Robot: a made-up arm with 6 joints.
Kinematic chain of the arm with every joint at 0, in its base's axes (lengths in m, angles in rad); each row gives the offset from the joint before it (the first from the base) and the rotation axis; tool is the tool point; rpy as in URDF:
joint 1: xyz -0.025 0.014 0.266 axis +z
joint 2: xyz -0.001 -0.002 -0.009 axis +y
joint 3: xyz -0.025 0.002 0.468 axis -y
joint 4: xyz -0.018 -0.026 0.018 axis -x
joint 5: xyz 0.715 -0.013 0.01 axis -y
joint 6: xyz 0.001 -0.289 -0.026 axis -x
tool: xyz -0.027 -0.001 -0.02 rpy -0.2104 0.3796 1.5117
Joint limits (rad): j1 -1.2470..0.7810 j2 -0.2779..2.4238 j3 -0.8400..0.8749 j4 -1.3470..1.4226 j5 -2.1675..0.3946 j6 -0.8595..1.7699
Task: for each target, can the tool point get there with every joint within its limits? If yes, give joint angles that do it. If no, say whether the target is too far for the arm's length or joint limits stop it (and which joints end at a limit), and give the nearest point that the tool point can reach.
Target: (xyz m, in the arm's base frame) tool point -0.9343 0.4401 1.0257
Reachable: no: joint limits stop it (at a limit: joint 1, joint 2, joint 3) | nearest point -0.3080 0.0204 1.3868 | short by 0.836 m
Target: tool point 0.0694 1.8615 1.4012
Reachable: no: too far | nearest point 0.6436 0.6548 1.0319 | short by 1.386 m
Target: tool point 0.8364 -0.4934 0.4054
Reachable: yes | joints -0.2295 0.7986 0.2523 0.4983 -0.8101 0.2870
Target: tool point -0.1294 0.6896 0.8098
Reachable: no: joint limits stop it (at a limit: joint 1, joint 2, joint 4, joint 5) | nearest point 0.3952 0.4115 0.8447 | short by 0.595 m
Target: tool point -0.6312 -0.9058 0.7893
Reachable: no: joint limits stop it (at a limit: joint 1, joint 5) | nearest point -0.1420 -0.7416 0.7893 | short by 0.516 m
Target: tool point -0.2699 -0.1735 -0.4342
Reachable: yes | joints -0.9347 2.0141 -0.4126 0.3913 -0.3015 -0.4019
